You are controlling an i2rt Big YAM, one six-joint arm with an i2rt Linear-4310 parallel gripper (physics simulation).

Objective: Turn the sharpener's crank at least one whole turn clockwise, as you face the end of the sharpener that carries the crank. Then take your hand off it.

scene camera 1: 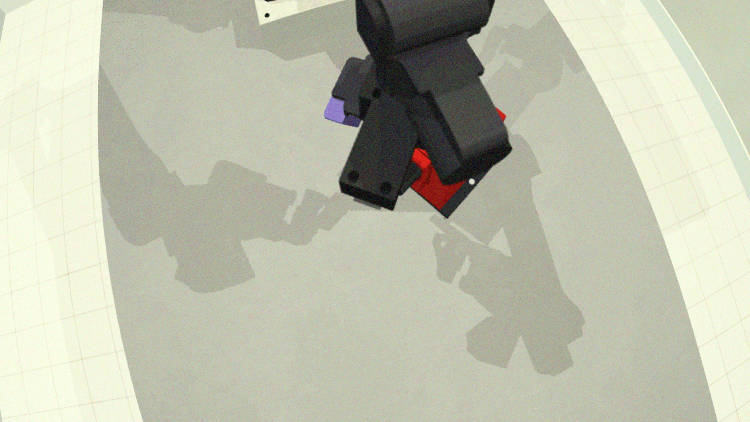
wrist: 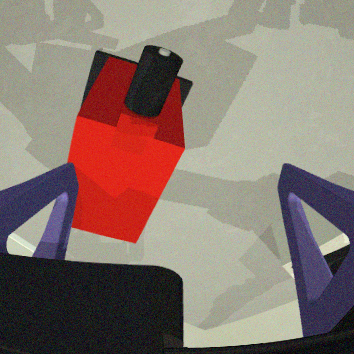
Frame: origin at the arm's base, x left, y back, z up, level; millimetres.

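Seen in the pictures: gripper, fingertip midpoint: (wrist: 177, 174); arm's base at its link origin: (wrist: 341, 260).
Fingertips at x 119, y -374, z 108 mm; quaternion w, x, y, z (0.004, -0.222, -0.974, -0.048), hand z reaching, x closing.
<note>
Offsets run from my fingertips to a thing's top centre. "spot": to the spot under its first point. Level surfaces: height alone.
The red sharpener {spot: dz -122, dx +50, dy -18 mm} (scene camera 1: 439, 190) (wrist: 125, 172) stands on its dark base. Its black crank handle {spot: dz -42, dx -2, dy -28 mm} (wrist: 154, 81) points up and away from the red body in the wrist view. In scene camera 1 the arm and gripper hide the handle and most of the body. My gripper (wrist: 177, 174) is open and empty. In the wrist view its left fingertip overlaps the sharpener's left edge, and its right fingertip is well to the right of the body. The handle appears beyond the fingertips, between their lines. Whether anything touches cannot be told.
The grey table top {dz -188 mm} (scene camera 1: 335, 335) carries broad shadows of the arm. A white mounting plate (scene camera 1: 283, 10) shows at the top of scene camera 1, left of the arm. Pale tiled surfaces lie beyond the table's left and right edges.
</note>
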